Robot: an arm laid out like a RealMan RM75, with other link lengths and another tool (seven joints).
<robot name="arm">
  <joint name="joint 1" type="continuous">
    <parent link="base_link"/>
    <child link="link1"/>
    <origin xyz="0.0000 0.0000 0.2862"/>
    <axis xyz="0 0 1"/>
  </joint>
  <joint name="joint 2" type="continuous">
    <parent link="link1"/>
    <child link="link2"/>
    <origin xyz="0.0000 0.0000 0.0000"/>
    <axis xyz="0 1 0"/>
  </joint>
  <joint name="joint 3" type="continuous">
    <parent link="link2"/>
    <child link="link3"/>
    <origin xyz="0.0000 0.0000 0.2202"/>
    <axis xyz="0 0 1"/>
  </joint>
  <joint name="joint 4" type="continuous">
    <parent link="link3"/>
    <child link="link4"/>
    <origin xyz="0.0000 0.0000 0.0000"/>
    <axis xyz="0 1 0"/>
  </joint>
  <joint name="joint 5" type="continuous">
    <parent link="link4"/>
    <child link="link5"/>
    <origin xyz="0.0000 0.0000 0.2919"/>
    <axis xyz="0 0 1"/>
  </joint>
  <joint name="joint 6" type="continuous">
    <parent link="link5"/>
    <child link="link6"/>
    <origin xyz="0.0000 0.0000 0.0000"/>
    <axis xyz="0 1 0"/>
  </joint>
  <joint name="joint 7" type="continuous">
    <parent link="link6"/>
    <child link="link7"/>
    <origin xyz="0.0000 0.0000 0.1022"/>
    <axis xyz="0 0 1"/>
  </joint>
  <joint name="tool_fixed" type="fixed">
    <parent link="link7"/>
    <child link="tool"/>
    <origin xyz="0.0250 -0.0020 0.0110" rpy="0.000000 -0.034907 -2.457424"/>
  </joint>
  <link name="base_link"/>
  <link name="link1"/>
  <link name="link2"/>
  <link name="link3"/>
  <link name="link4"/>
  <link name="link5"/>
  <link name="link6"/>
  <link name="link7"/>
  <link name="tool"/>
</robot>
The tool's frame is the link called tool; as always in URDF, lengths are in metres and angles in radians. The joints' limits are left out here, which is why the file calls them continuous.
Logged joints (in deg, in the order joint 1, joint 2, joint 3, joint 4, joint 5, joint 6, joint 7), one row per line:
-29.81, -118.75, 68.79, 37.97, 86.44, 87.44, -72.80
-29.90, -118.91, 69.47, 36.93, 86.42, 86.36, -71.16
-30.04, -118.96, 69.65, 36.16, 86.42, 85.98, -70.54
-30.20, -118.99, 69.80, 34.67, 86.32, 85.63, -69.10
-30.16, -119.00, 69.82, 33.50, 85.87, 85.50, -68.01
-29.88, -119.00, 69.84, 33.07, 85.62, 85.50, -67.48
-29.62, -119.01, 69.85, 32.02, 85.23, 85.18, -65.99
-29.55, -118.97, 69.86, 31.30, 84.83, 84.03, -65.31
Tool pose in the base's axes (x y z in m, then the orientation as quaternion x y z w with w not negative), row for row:
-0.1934, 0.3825, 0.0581, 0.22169, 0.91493, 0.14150, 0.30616
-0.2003, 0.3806, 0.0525, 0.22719, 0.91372, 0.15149, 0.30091
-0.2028, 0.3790, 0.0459, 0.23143, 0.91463, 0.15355, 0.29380
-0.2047, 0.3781, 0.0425, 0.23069, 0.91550, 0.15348, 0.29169
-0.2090, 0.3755, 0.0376, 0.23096, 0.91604, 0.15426, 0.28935
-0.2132, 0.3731, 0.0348, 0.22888, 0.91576, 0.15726, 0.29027
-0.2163, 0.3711, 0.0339, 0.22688, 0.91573, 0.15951, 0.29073
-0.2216, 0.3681, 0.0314, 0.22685, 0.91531, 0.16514, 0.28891
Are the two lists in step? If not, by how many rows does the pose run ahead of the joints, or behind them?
The pose runs 1 row behind the joints: the pose in row i belongs to the joints in row i - 1.
